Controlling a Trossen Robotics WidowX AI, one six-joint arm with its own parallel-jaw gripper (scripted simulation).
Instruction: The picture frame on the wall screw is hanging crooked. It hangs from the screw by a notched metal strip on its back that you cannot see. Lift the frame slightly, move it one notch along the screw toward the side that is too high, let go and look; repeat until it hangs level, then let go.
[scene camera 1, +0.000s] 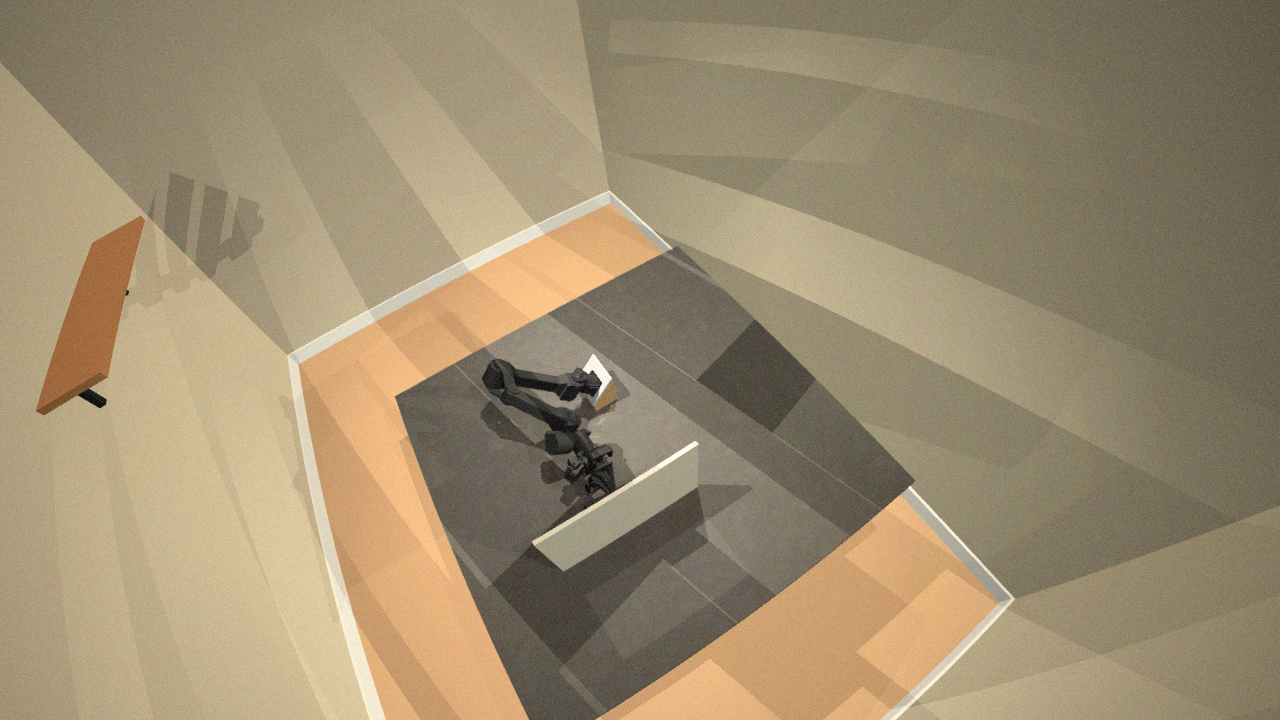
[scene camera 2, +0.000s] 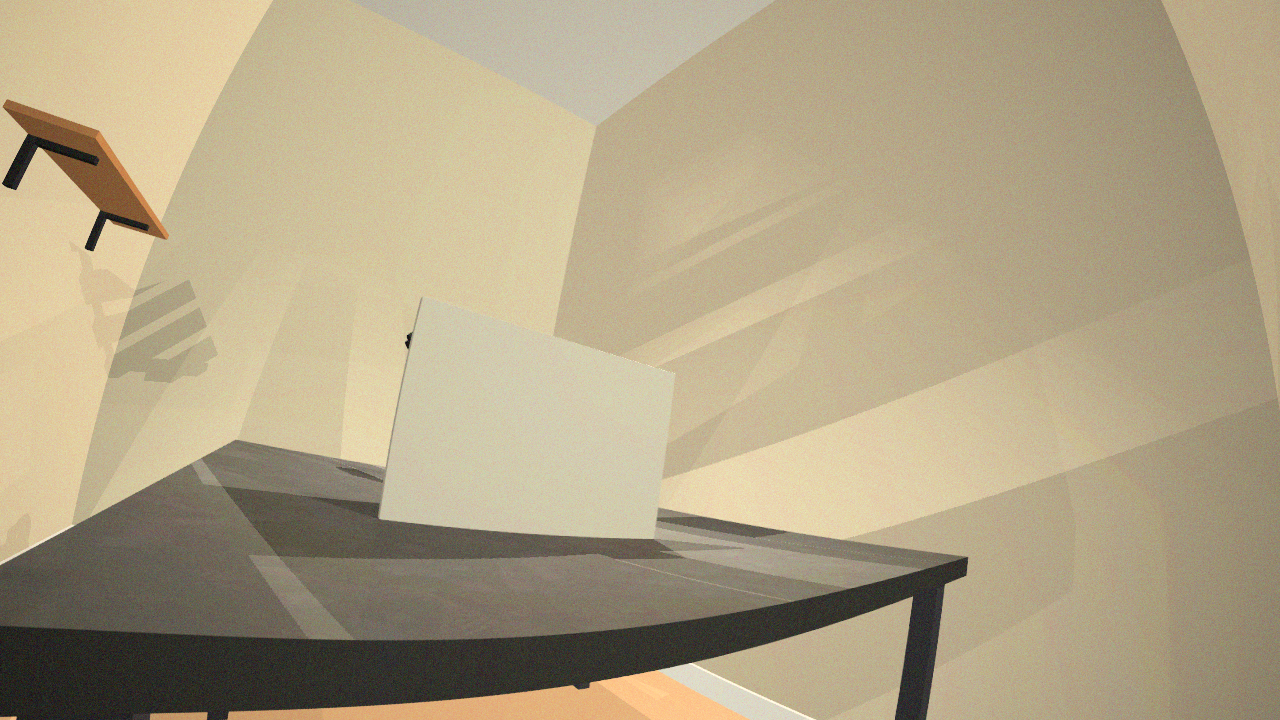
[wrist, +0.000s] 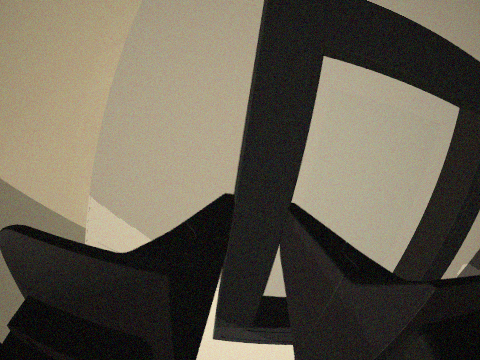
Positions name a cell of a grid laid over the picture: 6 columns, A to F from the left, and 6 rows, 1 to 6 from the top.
Scene:
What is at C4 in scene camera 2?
A wall panel.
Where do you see a picture frame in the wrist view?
E2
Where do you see my gripper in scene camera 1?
C5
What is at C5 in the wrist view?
My gripper.

